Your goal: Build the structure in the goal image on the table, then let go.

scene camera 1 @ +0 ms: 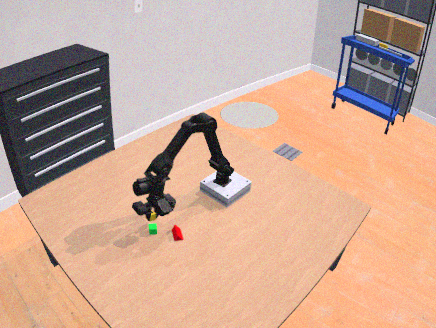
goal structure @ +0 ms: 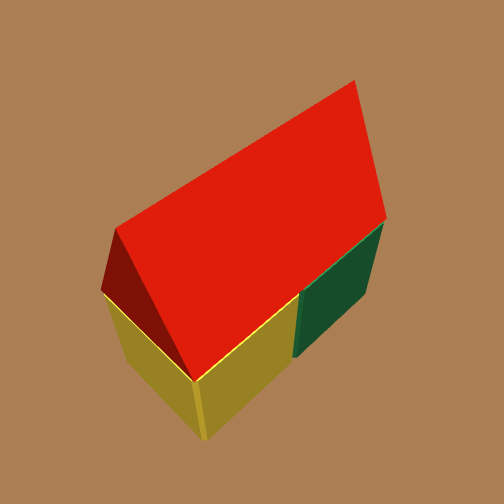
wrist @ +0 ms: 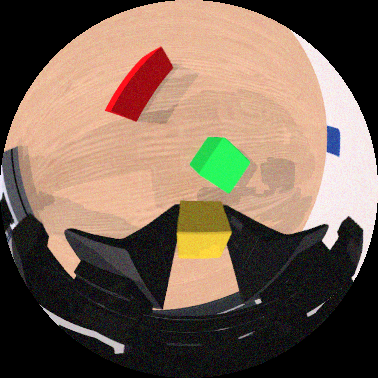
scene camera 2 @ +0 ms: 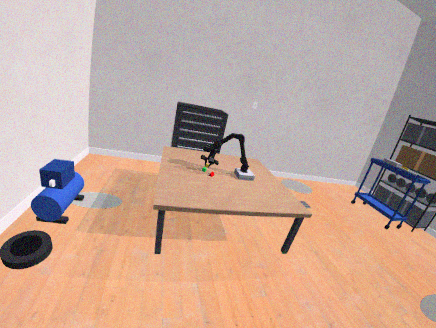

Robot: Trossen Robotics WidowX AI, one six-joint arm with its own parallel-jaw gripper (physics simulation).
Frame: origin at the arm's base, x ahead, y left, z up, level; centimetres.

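Seen in the pictures: gripper, fingertip midpoint: (scene camera 1: pixel 151 219) (wrist: pixel 200 209) (scene camera 2: pixel 206 166); arm's base, origin of the base link: (scene camera 1: pixel 222 181) (scene camera 2: pixel 243 171).
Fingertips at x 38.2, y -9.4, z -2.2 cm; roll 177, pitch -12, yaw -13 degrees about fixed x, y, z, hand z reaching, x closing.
Pixels of each thing's top centre, then the offset from my fingertips to it. Level surfaces: height alone.
- yellow block, middle of its top: (wrist: pixel 209 251) dx -0.5, dy -0.9, dz +3.4 cm
- green cube, middle of its top: (wrist: pixel 227 167) (scene camera 1: pixel 152 226) (scene camera 2: pixel 204 168) dx +2.7, dy +2.9, dz -0.1 cm
- red wedge-shaped block, middle of its top: (wrist: pixel 127 69) (scene camera 1: pixel 178 229) (scene camera 2: pixel 212 172) dx -3.0, dy +12.0, dz -0.4 cm
- wooden table, its level: dz -3.3 cm
My gripper (scene camera 1: pixel 152 216) (scene camera 2: pixel 207 165) (wrist: pixel 200 209) is shut on a yellow block (wrist: pixel 204 244), which also shows in scene camera 1 (scene camera 1: pixel 153 216), partly hidden by the fingers. It holds the block above the table, near a green cube. The green cube (scene camera 1: pixel 153 229) (scene camera 2: pixel 204 170) (wrist: pixel 225 164) sits on the table, just beyond the yellow block in the wrist view. A red wedge-shaped block (scene camera 1: pixel 177 233) (scene camera 2: pixel 212 174) (wrist: pixel 141 85) lies on the table, apart from the green cube, to its right in scene camera 1.
The arm's grey base (scene camera 1: pixel 226 188) (scene camera 2: pixel 244 174) stands on the wooden table (scene camera 1: pixel 240 260) (scene camera 2: pixel 200 192). A dark drawer cabinet (scene camera 1: pixel 65 100) (scene camera 2: pixel 200 125) stands behind the table. A blue cart (scene camera 1: pixel 375 104) (scene camera 2: pixel 382 200) and a blue compressor (scene camera 2: pixel 57 197) stand on the floor away from it.
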